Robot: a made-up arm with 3 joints. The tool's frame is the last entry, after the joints. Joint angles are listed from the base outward. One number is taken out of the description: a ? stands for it. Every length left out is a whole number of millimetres.
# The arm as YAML. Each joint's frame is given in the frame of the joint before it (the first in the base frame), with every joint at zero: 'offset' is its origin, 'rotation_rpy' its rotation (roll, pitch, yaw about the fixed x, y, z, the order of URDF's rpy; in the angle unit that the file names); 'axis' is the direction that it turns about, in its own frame. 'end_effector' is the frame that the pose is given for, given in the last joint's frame.
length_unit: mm
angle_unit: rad
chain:
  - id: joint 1
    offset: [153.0, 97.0, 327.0]
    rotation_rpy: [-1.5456, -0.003, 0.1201]
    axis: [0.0, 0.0, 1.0]
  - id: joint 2
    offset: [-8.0, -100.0, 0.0]
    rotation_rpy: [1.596, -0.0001, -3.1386]
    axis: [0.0, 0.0, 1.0]
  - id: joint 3
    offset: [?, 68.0, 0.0]
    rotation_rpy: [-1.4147, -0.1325, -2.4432]
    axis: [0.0, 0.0, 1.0]
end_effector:
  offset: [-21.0, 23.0, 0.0]
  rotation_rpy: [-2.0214, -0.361, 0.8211]
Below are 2 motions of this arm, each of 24 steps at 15 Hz.
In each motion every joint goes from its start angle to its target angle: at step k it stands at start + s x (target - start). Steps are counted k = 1, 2, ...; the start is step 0. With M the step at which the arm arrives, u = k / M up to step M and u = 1 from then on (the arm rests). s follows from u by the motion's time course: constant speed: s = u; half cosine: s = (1 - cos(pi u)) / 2; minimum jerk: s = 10 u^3 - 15 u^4 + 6 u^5.
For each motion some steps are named. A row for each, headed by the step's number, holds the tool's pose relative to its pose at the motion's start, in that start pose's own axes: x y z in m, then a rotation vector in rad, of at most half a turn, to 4 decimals.
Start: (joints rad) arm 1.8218 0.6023 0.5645
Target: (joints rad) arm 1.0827 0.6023 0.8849
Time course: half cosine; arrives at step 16
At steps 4, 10, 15, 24:
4: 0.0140 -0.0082 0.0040 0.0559 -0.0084 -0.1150
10: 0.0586 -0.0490 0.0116 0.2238 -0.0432 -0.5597
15: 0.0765 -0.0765 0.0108 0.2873 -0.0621 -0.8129
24: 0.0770 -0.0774 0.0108 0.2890 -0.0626 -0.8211

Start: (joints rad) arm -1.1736 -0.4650 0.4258
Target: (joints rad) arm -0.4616 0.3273 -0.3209
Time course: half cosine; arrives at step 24
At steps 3, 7, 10, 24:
3: 0.0026 0.0038 -0.0057 -0.0482 0.0352 0.0074
7: 0.0112 0.0172 -0.0315 -0.2480 0.1792 0.0346
10: 0.0171 0.0276 -0.0634 -0.4702 0.3345 0.0567
24: 0.0114 0.0173 -0.1830 -1.2715 0.8140 0.0327

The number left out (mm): -121.0
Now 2 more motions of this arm.
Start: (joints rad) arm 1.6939 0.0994 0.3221
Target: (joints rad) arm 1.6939 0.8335 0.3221
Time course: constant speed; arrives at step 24
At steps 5, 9, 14, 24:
5: 0.0118 0.0064 -0.0146 -0.1113 -0.0255 -0.1017
9: 0.0219 0.0095 -0.0264 -0.2004 -0.0458 -0.1831
14: 0.0351 0.0107 -0.0411 -0.3117 -0.0713 -0.2848
24: 0.0622 0.0041 -0.0691 -0.5344 -0.1222 -0.4883

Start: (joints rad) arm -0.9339 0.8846 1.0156
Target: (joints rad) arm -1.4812 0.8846 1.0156
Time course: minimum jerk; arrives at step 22
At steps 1, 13, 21, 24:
1: 0.0001 0.0000 0.0000 -0.0001 0.0002 -0.0004
13: 0.0530 -0.0141 -0.0158 -0.0587 0.1469 -0.3288
21: 0.0759 -0.0278 -0.0260 -0.0879 0.2202 -0.4927
24: 0.0760 -0.0278 -0.0260 -0.0880 0.2204 -0.4932

